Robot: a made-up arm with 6 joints.
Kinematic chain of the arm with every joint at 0, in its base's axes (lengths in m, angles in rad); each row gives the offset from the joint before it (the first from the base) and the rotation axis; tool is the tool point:
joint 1: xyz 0 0 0.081 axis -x
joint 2: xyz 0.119 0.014 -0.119 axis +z
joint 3: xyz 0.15 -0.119 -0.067 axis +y
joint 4: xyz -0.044 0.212 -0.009 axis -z
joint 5: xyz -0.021 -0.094 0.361 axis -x
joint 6: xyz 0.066 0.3 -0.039 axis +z
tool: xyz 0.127 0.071 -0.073
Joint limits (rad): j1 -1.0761..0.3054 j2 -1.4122..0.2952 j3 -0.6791..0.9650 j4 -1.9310..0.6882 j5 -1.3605..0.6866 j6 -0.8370..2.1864
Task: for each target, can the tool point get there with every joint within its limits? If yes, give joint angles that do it. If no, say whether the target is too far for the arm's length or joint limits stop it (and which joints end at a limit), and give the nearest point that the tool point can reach.
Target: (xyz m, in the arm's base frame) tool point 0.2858 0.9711 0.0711
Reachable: no: joint limits stop it (at a limit: joint 1, joint 2) | nearest point 0.3535 0.5941 0.1126 | short by 0.385 m
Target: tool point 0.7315 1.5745 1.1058
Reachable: no: too far | nearest point 0.5031 0.5130 0.4389 | short by 1.274 m
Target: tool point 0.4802 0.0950 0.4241
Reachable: yes | joints -0.1954 -0.6977 -0.1236 -0.2119 -0.7692 -0.3512
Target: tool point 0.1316 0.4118 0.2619
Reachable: yes | joints 0.0454 -0.5319 -0.2017 -0.5419 -0.4874 1.7756
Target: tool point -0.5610 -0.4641 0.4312
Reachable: no: joint limits stop it (at a limit: joint 1, joint 2, joint 5) | nearest point -0.3232 -0.2696 0.3247 | short by 0.325 m
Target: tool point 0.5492 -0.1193 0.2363
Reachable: yes | joints -0.8478 -1.1660 0.2704 -0.8173 -0.3591 -0.2865
